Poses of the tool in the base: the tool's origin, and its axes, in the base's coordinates. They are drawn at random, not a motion.
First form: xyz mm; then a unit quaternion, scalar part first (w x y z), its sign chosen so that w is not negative.
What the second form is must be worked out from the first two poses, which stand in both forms.
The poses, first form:
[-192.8 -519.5 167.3 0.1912 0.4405 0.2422 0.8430]
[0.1 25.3 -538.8 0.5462 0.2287 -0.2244 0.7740]
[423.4 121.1 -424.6 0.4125 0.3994 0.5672 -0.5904]
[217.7 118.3 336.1 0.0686 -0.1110 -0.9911 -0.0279]
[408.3 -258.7 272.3 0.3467 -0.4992 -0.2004 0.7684]
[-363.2 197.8 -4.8 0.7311 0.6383 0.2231 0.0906]
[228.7 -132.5 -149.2 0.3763 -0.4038 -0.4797 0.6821]
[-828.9 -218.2 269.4 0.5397 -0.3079 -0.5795 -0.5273]
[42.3 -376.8 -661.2 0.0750 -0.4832 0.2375 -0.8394]
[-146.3 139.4 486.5 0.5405 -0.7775 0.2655 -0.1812]
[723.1 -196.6 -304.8 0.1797 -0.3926 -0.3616 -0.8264]
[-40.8 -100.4 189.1 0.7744 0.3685 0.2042 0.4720]
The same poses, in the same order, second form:
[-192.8 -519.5 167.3 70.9 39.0 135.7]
[0.1 25.3 -538.8 31.1 -30.5 105.1]
[423.4 121.1 -424.6 57.6 81.7 -85.1]
[217.7 118.3 336.1 -19.2 -171.0 -4.8]
[408.3 -258.7 272.3 -74.2 -29.8 114.2]
[-363.2 197.8 -4.8 80.5 28.1 11.4]
[228.7 -132.5 -149.2 -59.2 -70.3 100.0]
[-828.9 -218.2 269.4 -41.9 -78.9 -71.8]
[42.3 -376.8 -661.2 -83.0 40.8 -144.3]
[-146.3 139.4 486.5 -105.9 36.2 -24.7]
[723.1 -196.6 -304.8 -63.6 -58.6 -133.8]
[-40.8 -100.4 189.1 45.7 25.3 58.6]

